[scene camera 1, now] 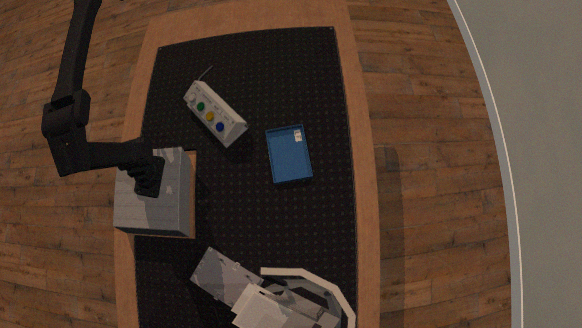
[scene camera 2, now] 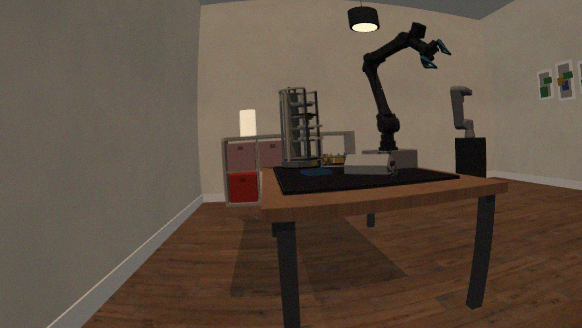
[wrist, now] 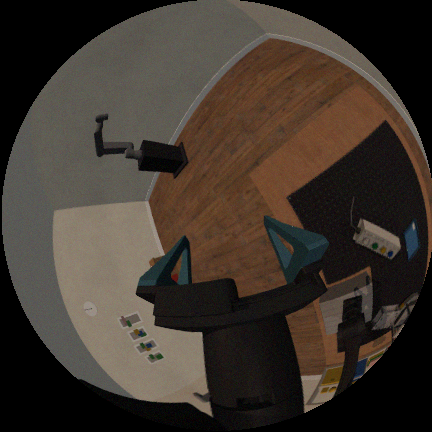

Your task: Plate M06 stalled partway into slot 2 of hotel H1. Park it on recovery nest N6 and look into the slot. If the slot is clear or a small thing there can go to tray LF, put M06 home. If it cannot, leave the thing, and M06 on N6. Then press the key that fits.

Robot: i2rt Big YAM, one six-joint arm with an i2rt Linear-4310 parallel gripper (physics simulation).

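Frame: origin at the arm's base, x right, y down, z ahead, level; millimetres.
Where they show: gripper, between the fingertips: (scene camera 2: 444, 60) (wrist: 224, 229); arm's base, origin of its link: (scene camera 1: 150, 176) (scene camera 2: 388, 150) (wrist: 351, 307).
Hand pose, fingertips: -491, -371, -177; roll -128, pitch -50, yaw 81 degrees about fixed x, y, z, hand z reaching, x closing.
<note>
Things, the pixels of their top centre, and the offset from my fingertips, as dx, dy, dz. "*": a spot on its surface instead. Level surfaces: height alone.
- flat grey piece, a spot on its surface: (scene camera 1: 225, 272) * +718, +399, +442
- Tray LF, centre of its top: (scene camera 1: 288, 152) (scene camera 2: 315, 170) +355, +441, +561
- key box, centre of its top: (scene camera 1: 209, 103) (scene camera 2: 369, 153) (wrist: 383, 243) +249, +375, +322
- black perforated mat, height of its surface: dy +459
- wooden table, height of its surface: dy +472
My gripper (scene camera 2: 443, 60) (wrist: 224, 229) is open and empty, high above the table and well away from the hotel. The hotel (scene camera 1: 300, 271) (scene camera 2: 295, 163) is a tall rack at the lower edge of scene camera 1; scene camera 2 shows several shelf levels. Slot numbers and plate M06 cannot be made out. A flat grey piece (scene camera 1: 225, 272) with small clips lies beside the hotel; its label is unreadable. Tray LF (scene camera 1: 289, 155) (scene camera 2: 316, 172) (wrist: 411, 240) is blue and looks empty. The key box (scene camera 1: 226, 109) (scene camera 2: 367, 164) (wrist: 377, 239) has white, green, yellow and blue keys.
The arm stands on a grey block (scene camera 1: 170, 215) (scene camera 2: 407, 159) at the table's side. A black perforated mat (scene camera 1: 280, 220) (wrist: 340, 185) lies on the wooden table (scene camera 1: 367, 235) (scene camera 2: 385, 197). Shelves (scene camera 2: 224, 172) with bins stand beyond. Another arm (scene camera 2: 458, 110) (wrist: 99, 142) stands on a black pedestal.
</note>
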